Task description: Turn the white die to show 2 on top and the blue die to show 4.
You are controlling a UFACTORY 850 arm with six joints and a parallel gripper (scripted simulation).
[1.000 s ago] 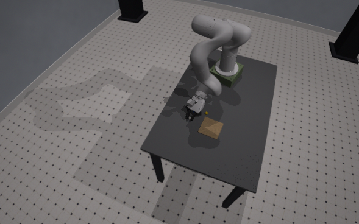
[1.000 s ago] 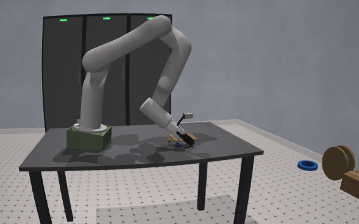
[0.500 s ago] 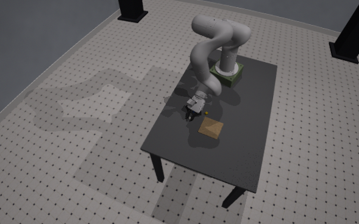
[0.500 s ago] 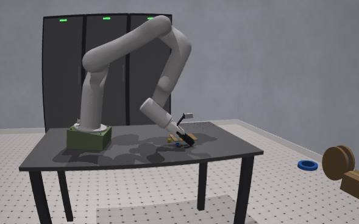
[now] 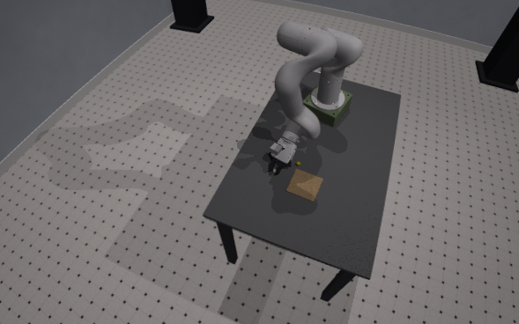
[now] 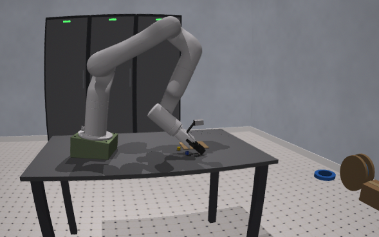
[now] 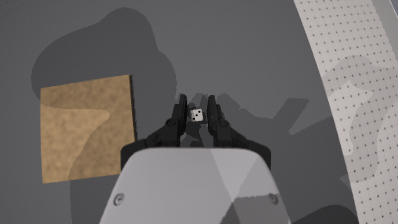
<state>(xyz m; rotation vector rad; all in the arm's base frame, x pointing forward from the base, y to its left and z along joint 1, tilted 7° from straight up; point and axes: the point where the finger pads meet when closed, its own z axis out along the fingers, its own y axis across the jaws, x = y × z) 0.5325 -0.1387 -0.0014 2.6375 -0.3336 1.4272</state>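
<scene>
Right now my hand is 20 mm above the white die. Round my hand: blue die: 70 mm behind, 20 mm below, 10 mm to the left; then yellow die: 100 mm to the left, 80 mm behind, 20 mm below; then tan mat: 160 mm to the left, 20 mm below, 20 mm ahead.
</scene>
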